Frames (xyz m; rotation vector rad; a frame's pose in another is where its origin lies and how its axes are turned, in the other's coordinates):
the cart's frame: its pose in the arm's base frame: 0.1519 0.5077 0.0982 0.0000 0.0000 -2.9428
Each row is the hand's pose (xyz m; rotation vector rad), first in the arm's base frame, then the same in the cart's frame.
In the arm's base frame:
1: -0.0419 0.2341 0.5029 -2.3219 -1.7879 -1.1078
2: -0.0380 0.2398 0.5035 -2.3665 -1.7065 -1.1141
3: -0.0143 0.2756 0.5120 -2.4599 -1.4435 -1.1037
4: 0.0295 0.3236 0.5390 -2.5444 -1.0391 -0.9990
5: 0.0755 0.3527 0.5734 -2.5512 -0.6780 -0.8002
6: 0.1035 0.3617 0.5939 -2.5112 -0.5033 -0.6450
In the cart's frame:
1: 0.2440 0.2299 0.4047 1.2790 -2.0547 -0.0796
2: 0.2391 0.2251 0.4053 1.2101 -2.0876 -0.0677
3: 0.2088 0.1947 0.4138 1.0027 -2.1791 0.0146
4: 0.1563 0.1563 0.4408 0.6886 -2.3217 0.1923
5: 0.1055 0.1369 0.4752 0.3977 -2.4590 0.4275
6: 0.0763 0.1336 0.4957 0.2500 -2.5325 0.6039

